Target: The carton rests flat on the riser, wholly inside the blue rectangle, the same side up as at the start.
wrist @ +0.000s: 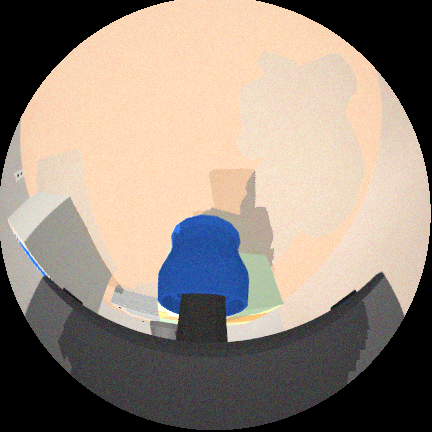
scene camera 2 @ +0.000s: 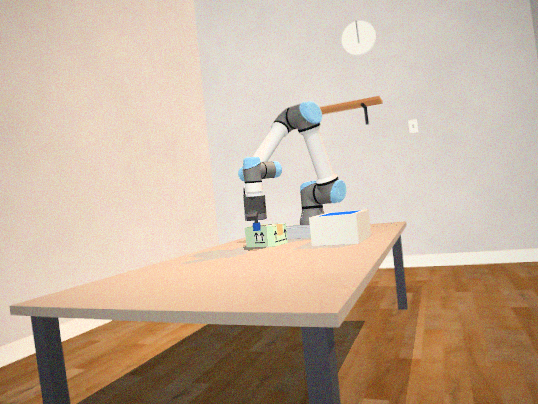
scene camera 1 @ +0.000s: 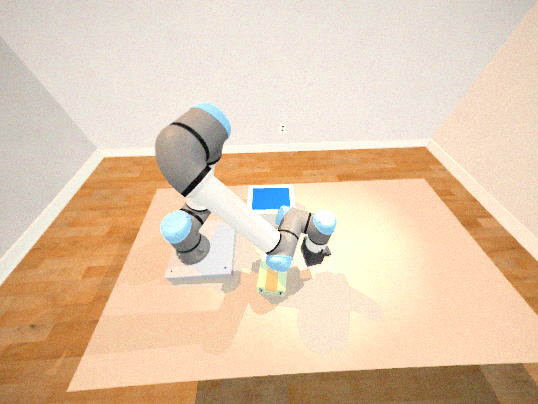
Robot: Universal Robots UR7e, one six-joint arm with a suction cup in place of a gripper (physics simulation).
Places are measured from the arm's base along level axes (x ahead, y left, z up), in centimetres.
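Pixels of known places: hand, its tool point: (wrist: 204, 244) (scene camera 2: 256, 230); arm's base, origin of its link: (wrist: 168, 324) (scene camera 1: 194, 249).
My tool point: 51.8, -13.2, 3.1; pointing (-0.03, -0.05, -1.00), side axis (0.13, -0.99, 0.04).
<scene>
For each thing: its top centre in the pictures, then the offset to it from my tool point, as dx, dy, dz. Level surfaces: height alone.
- green carton, centre of its top: (wrist: 215, 320) (scene camera 1: 273, 268) (scene camera 2: 265, 225) -15.7, -1.8, +0.8
- white riser, centre of its top: (wrist: 43, 274) (scene camera 2: 340, 213) (scene camera 1: 271, 198) -12.3, +34.8, +3.4
- blue rectangle, centre of its top: (scene camera 2: 340, 213) (scene camera 1: 271, 198) -12.3, +34.8, +3.4
- table, height of its surface: dz -8.6
The green carton (scene camera 1: 271, 281) (scene camera 2: 256, 238) (wrist: 262, 282), with an orange stripe on top, rests upright on the table. My suction cup (scene camera 2: 256, 227) (wrist: 204, 235) is blue and points down. In scene camera 2 it overlaps the upper part of the face with two arrows. In the wrist view it stands in front of that side, with its tip not over the carton's top, and the carton does not hang from it. Whether it touches the face cannot be told; the arm hides it in scene camera 1. The white riser (scene camera 1: 263, 219) (scene camera 2: 334, 232) (wrist: 67, 245) bears the blue rectangle (scene camera 1: 270, 199) (scene camera 2: 340, 214) (wrist: 31, 257).
The robot's grey base plate (scene camera 1: 220, 257) (scene camera 2: 299, 231) lies to the left of the carton in scene camera 1. The riser stands behind the carton there. The table (scene camera 1: 425, 325) (scene camera 2: 200, 295) carries them all, and the arm's shadows fall across it.
</scene>
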